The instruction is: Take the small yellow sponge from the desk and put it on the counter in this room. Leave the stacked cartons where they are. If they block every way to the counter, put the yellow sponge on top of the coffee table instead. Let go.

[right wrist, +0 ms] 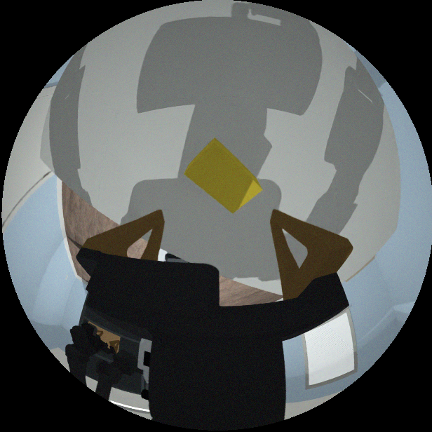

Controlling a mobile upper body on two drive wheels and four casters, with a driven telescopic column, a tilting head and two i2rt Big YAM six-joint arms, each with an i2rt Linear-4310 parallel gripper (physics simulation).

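Observation:
The small yellow sponge (217, 175) lies on the pale grey desk (112, 140), near the centre of the right wrist view and turned at an angle to the gripper. My right gripper (216, 215) is open, its two brown fingers wide apart. In the view the sponge shows between and just beyond the fingertips, touching neither. My left gripper (110, 336) shows very small and dark at the lower left, its brown fingers apart, with nothing visible between them. The counter, the stacked cartons and the coffee table cannot be made out in this view.
Shadows of the robot fall across the desk top. Brown wooden floor (82, 212) shows beyond the desk's edge at the left. Light blue walls (30, 240) surround the scene. A pale framed panel (331, 350) is at the lower right. Dark robot body parts are at the lower left.

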